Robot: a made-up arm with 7 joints. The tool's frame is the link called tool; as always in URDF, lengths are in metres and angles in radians.
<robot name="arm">
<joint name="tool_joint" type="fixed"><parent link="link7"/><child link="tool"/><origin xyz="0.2 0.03 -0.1"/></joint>
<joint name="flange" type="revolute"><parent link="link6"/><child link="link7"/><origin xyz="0.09 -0.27 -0.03"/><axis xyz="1 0 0"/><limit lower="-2.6" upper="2.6" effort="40" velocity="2.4"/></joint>
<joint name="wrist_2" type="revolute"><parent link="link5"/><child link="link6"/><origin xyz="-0.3 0.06 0.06"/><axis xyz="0 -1 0"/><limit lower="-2.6" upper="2.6" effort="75" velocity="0.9"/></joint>
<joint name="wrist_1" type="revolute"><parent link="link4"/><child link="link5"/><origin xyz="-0.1 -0.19 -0.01"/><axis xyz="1 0 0"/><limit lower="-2.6" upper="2.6" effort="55" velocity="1.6"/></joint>
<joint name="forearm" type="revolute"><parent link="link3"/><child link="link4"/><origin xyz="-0.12 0.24 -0.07"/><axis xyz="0 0 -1"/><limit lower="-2.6" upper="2.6" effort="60" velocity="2.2"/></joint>
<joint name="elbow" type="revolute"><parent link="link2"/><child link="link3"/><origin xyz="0.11 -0.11 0.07"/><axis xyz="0 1 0"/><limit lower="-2.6" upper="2.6" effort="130" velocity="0.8"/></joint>
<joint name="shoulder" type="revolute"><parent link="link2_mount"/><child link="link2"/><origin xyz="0.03 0.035 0.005"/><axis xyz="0 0 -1"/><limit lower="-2.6" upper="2.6" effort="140" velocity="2.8"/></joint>
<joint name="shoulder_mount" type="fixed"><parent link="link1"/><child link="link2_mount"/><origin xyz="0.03 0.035 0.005"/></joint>
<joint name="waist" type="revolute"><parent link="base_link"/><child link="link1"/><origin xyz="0 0 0.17"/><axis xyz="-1 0 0"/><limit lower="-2.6" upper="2.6" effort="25" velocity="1.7"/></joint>
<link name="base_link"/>
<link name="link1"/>
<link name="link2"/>
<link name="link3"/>
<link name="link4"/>
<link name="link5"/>
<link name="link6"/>
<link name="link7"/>
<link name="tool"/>
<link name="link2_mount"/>
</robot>
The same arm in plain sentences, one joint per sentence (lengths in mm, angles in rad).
The arm has seven revolute joints in a row. What follows holds with every joint at zero, and every direction is one of the base frame's. Joint 1 is mounted 170.0 mm along +z from the base frame's origin and rotates about -x, from -2.6000 to 2.6000 rad. Joint 2 is mounted 60.0 mm along +x and 70.0 mm along +y and 10.0 mm along +z from joint 1 and rotates about -z, from -2.6000 to 2.6000 rad. Joint 3 is mounted 110.0 mm along +x and 110.0 mm along -y and 70.0 mm along +z from joint 2 and rotates about +y, from -2.6000 to 2.6000 rad. Joint 4 is mounted 120.0 mm along -x and 240.0 mm along +y and 70.0 mm along -z from joint 3 and rotates about -z, from -2.6000 to 2.6000 rad. Joint 5 is mounted 100.0 mm along -x and 190.0 mm along -y and 10.0 mm along -z from joint 4 and rotates about +x, from -2.6000 to 2.6000 rad. Joint 6 is mounted 300.0 mm along -x and 60.0 mm along +y and 60.0 mm along +z from joint 5 and rotates about -y, from -2.6000 to 2.6000 rad. Joint 7 is mounted 90.0 mm along +x and 270.0 mm along -y and 30.0 mm along -z from joint 6 and rotates about +x, from -2.6000 to 2.6000 rad. The tool frame, which is the frame that the pose is given for, is mounted 200.0 mm along +x and 30.0 mm along +y and 100.0 mm along -z from joint 7; its axes are parallel to the base frame's.
